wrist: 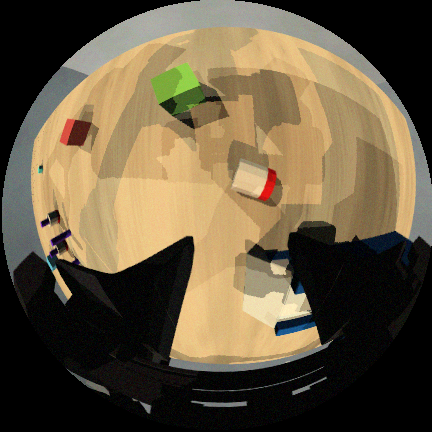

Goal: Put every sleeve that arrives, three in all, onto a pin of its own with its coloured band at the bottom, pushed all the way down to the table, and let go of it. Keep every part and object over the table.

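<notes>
A white sleeve (pixel 251 178) with a red band at one end lies on its side on the table, right of the middle of the wrist view, its band toward the right. My gripper (pixel 242 241) is open and empty above the table. The sleeve lies beyond the fingertips and apart from them. Small dark and purple pieces (pixel 61 237) show at the far left; they are too small to tell whether they are pins or sleeves.
A green cube (pixel 176 86) stands at the upper left, with a smaller red block (pixel 75 132) left of it. A tiny teal piece (pixel 40 169) is near the table's left edge. A white and blue object (pixel 262 295) is partly hidden by the right finger.
</notes>
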